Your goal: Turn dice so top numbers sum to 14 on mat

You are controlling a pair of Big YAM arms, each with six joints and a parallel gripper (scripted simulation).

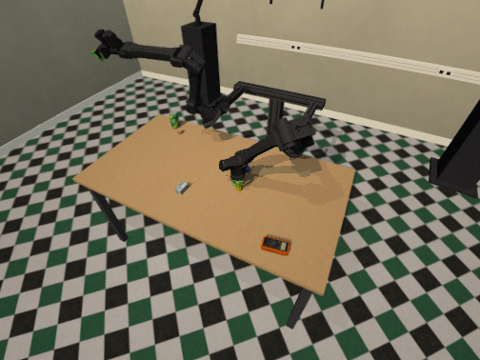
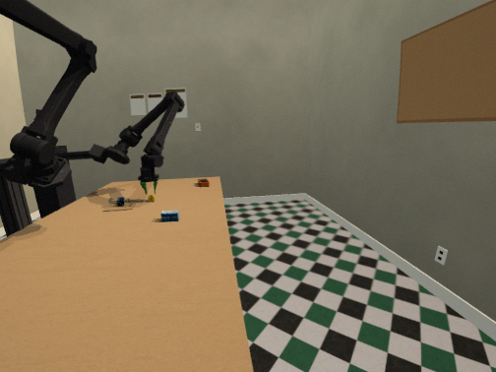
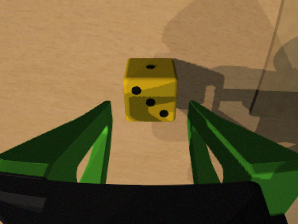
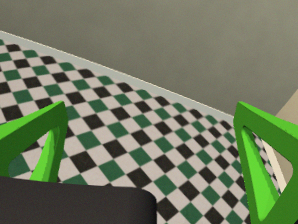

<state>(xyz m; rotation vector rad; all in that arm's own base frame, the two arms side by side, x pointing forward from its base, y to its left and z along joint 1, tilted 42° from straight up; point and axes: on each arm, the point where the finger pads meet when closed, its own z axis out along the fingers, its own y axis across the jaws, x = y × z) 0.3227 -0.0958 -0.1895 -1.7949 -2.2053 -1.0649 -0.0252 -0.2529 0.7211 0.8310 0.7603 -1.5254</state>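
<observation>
Right now the yellow die is 3 cm below my left hand. The rest, counted from my left hand: blue die 16 cm behind, 3 cm to the right, 3 cm below; black die 14 cm behind, 7 cm to the right, 3 cm below; tan mat 14 cm behind, 7 cm to the right, 5 cm below.
</observation>
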